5 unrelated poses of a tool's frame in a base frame.
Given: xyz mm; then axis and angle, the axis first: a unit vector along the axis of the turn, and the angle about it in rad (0 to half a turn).
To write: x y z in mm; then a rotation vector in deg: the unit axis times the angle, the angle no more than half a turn. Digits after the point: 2 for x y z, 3 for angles.
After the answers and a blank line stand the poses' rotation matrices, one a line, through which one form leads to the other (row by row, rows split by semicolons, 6 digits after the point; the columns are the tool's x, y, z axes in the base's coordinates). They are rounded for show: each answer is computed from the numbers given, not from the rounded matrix.
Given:
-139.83 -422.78 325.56 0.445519 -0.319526 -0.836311 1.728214
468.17 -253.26 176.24 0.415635 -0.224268 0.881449 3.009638
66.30 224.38 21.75 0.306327 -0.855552 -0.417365 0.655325
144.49 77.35 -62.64 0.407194 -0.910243 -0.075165 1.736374
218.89 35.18 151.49 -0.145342 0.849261 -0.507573 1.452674
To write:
-139.83 -422.78 325.56 44.115 -31.639 -82.811
468.17 -253.26 176.24 71.672 -38.673 151.997
66.30 224.38 21.75 11.502 -32.124 -15.671
144.49 77.35 -62.64 40.510 -90.557 -7.478
218.89 35.18 151.49 -12.097 70.686 -42.246

0.072835 0.661299 -0.746578; -0.990642 -0.038666 -0.130895; -0.115428 0.749125 0.652294
-0.647304 -0.301591 0.700029; -0.069643 -0.891152 -0.448329; 0.759044 -0.338957 0.555842
0.812288 0.200060 -0.547872; -0.308639 0.944478 -0.112712; 0.494904 0.260650 0.828934
0.028314 -0.357599 -0.933446; -0.505874 0.800283 -0.321930; 0.862143 0.481320 -0.158241
0.136483 0.395149 0.908421; -0.612923 0.754096 -0.235933; -0.778266 -0.524592 0.345117

